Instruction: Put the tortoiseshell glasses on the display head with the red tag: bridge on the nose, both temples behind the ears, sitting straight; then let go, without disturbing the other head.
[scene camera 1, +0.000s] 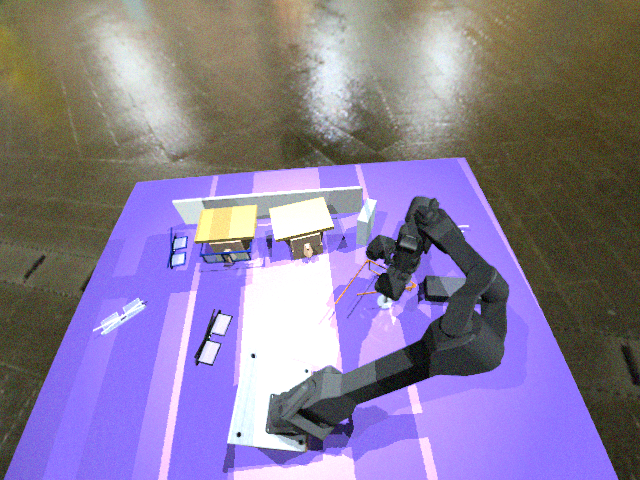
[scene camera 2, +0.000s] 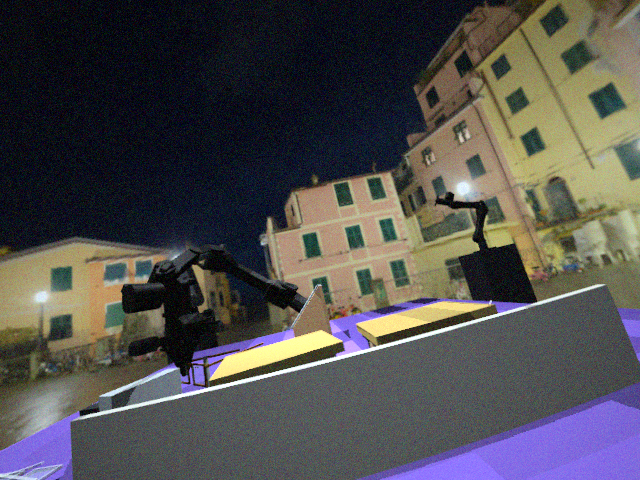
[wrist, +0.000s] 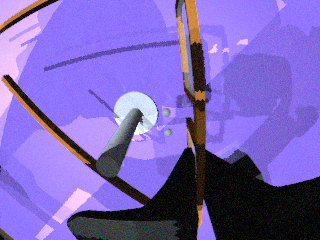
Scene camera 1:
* my gripper: 399, 281
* dark box: 436, 288
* display head: 230, 229
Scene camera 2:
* my gripper: 185, 375
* display head: 426, 319
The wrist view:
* my gripper: 192, 153
